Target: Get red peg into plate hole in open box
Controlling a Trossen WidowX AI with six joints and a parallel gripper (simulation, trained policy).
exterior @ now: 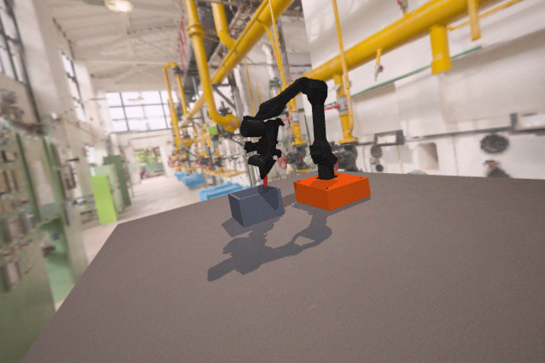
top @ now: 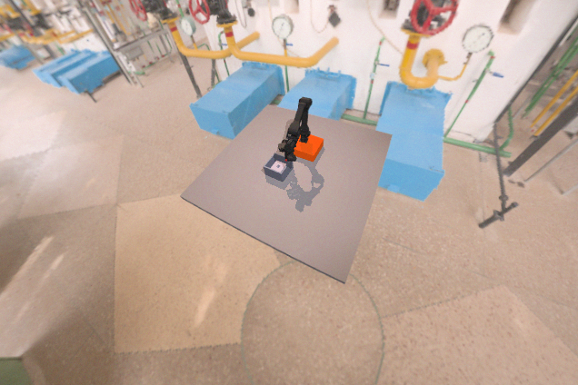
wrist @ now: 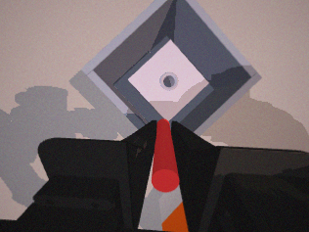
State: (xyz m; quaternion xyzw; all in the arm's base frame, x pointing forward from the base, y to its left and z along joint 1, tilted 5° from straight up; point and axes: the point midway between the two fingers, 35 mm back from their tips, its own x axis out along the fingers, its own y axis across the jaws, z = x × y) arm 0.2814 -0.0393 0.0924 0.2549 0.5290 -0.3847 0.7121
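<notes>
Now: the pale plate 10 cm below my gripper tip, 6 cm to the right of it and 2 cm ahead of it. Also, from my gripper tip: red peg: 1 cm to the left, 1 cm behind, 1 cm above; grey box: 12 cm below, 6 cm to the right, 2 cm ahead.
</notes>
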